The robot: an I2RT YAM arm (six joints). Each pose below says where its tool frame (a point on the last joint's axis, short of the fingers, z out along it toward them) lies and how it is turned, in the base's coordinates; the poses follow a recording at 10 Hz.
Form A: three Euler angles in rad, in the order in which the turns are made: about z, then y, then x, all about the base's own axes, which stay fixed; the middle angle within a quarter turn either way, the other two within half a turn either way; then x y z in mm.
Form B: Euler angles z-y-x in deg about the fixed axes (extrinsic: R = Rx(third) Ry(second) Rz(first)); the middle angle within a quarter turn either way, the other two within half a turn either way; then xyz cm. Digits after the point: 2 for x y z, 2 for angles.
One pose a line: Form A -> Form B
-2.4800 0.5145 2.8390 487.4 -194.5 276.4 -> -142.09 29.48 162.66 48.74 -19.45 27.64
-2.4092 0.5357 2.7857 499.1 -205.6 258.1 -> -138.04 30.69 159.61 49.91 -20.56 25.81
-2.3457 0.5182 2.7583 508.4 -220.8 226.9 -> -134.40 29.69 158.04 50.84 -22.08 22.69
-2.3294 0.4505 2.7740 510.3 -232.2 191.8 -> -133.46 25.81 158.94 51.03 -23.22 19.18
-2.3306 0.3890 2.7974 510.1 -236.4 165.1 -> -133.53 22.29 160.28 51.01 -23.64 16.51
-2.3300 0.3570 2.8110 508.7 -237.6 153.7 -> -133.50 20.45 161.06 50.87 -23.76 15.37
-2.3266 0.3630 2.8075 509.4 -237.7 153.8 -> -133.30 20.80 160.86 50.94 -23.77 15.38
